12 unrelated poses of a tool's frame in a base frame.
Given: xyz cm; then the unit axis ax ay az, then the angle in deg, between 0 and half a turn.
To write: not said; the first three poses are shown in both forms.
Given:
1: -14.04 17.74 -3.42 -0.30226 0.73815 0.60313 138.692
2: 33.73 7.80 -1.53 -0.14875 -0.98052 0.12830 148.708
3: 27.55 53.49 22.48 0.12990 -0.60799 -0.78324 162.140
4: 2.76 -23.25 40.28 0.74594 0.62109 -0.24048 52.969
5: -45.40 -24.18 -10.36 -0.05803 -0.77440 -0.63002 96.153
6: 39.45 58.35 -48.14 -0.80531 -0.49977 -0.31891 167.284
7: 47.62 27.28 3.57 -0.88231 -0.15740 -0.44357 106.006
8: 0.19 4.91 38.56 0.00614 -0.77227 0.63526 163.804
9: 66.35 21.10 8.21 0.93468 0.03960 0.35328 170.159
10: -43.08 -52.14 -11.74 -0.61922 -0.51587 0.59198 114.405
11: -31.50 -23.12 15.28 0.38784 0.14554 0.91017 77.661
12: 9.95 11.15 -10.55 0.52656 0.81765 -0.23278 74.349
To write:
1:
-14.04 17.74 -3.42
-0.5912 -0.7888 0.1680
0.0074 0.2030 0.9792
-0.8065 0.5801 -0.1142

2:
33.73 7.80 -1.53
-0.8135 0.2038 -0.5447
0.3371 0.9284 -0.1560
0.4739 -0.3106 -0.8240

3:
27.55 53.49 22.48
-0.9189 0.0861 -0.3851
-0.3944 -0.2303 0.8896
-0.0121 0.9693 0.2456

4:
2.76 -23.25 40.28
0.8236 0.3763 0.4245
-0.0077 0.7557 -0.6549
-0.5672 0.5361 0.6252

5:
-45.40 -24.18 -10.36
-0.1035 0.6762 -0.7295
-0.5766 0.5568 0.5979
0.8104 0.4825 0.3323

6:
39.45 58.35 -48.14
0.3057 0.8653 0.3973
0.7249 -0.4821 0.4921
0.6174 0.1376 -0.7746

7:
47.62 27.28 3.57
0.7174 0.6035 0.3480
-0.2492 -0.2441 0.9372
0.6506 -0.7590 -0.0247

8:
0.19 4.91 38.56
-0.9602 -0.1865 -0.2078
0.1679 0.2088 -0.9634
0.2231 -0.9600 -0.1692

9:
66.35 21.10 8.21
0.7491 0.0131 0.6623
0.1339 -0.9822 -0.1320
0.6488 0.1875 -0.7375

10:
-43.08 -52.14 -11.74
0.1287 -0.0877 -0.9878
0.9905 -0.0371 0.1323
-0.0483 -0.9955 0.0821

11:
-31.50 -23.12 15.28
0.3320 -0.8448 0.4197
0.9335 0.2304 -0.2747
0.1354 0.4830 0.8651

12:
9.95 11.15 -10.55
0.4722 0.5385 0.6978
0.0902 0.7580 -0.6460
-0.8768 0.3681 0.3093

